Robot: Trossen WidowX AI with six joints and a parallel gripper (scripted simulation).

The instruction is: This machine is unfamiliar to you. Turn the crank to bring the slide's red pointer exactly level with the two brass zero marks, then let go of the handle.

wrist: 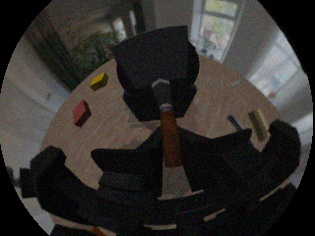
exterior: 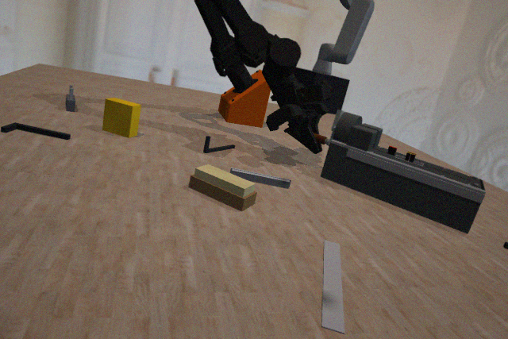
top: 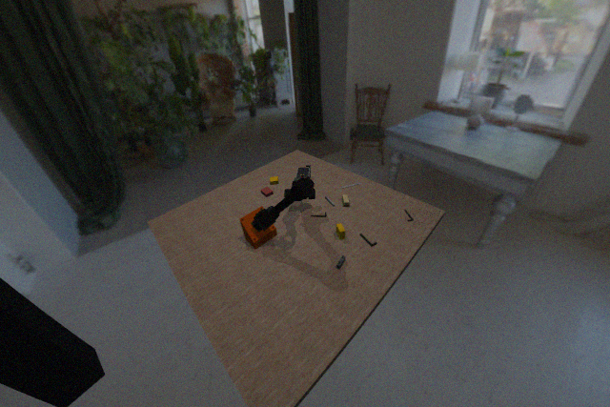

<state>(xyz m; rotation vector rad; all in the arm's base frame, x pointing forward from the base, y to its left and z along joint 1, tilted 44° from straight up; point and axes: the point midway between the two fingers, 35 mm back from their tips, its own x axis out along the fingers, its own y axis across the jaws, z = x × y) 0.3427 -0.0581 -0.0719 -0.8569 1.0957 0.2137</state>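
Now: the brown crank handle 3 cm above my gripper tip, 1 cm to the right of it and 1 cm behind it. Also, from my gripper tip: red pointer (11 cm ahead, 8 cm to the left, 5 cm above); then red block (25 cm to the left, 7 cm behind, 2 cm below); then grey bar (17 cm to the right, 8 cm ahead, 3 cm below).
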